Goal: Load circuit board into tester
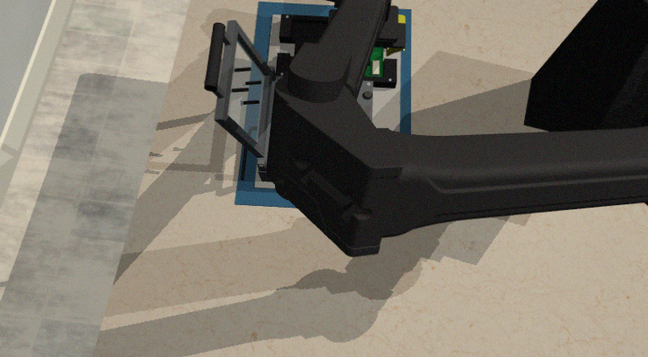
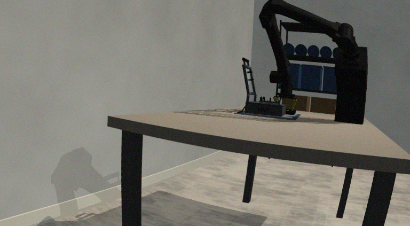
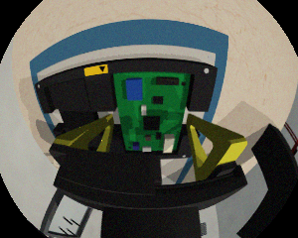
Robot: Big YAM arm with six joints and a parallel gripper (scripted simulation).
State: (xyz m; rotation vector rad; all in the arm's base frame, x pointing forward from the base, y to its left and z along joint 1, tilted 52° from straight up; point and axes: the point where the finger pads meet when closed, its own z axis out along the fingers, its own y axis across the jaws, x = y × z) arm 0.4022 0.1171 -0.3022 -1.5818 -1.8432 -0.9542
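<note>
My hand is right at the green circuit board. Round my hand: see-through lid: 150 mm ahead, 200 mm to the left, 160 mm above.
</note>
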